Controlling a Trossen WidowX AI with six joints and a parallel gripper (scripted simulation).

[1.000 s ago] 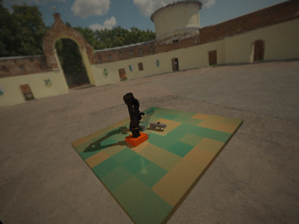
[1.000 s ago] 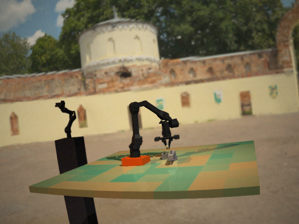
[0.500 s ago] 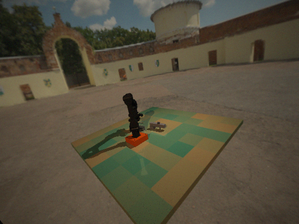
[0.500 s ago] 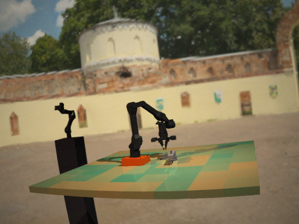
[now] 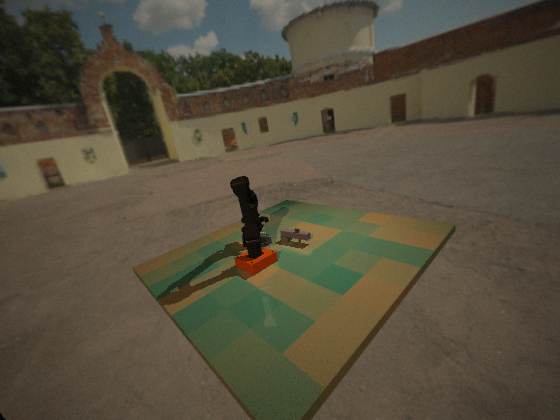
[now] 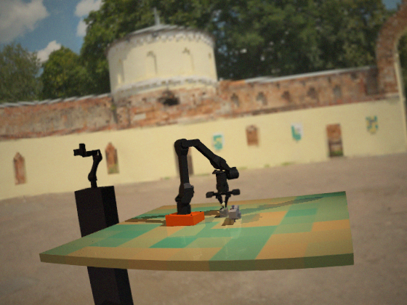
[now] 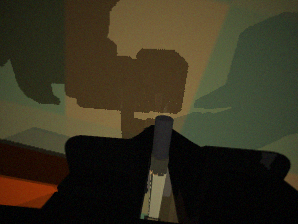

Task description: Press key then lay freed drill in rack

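Now: gripper tip 50 mm to the left of the drill rack and 10 mm above it. The rest, counted from my gripper tip: drill: 40 mm to the right, 30 mm above; then drill sleeve: 210 mm to the right, 80 mm ahead, 10 mm above; then key: 240 mm to the right, 80 mm ahead, 20 mm above.
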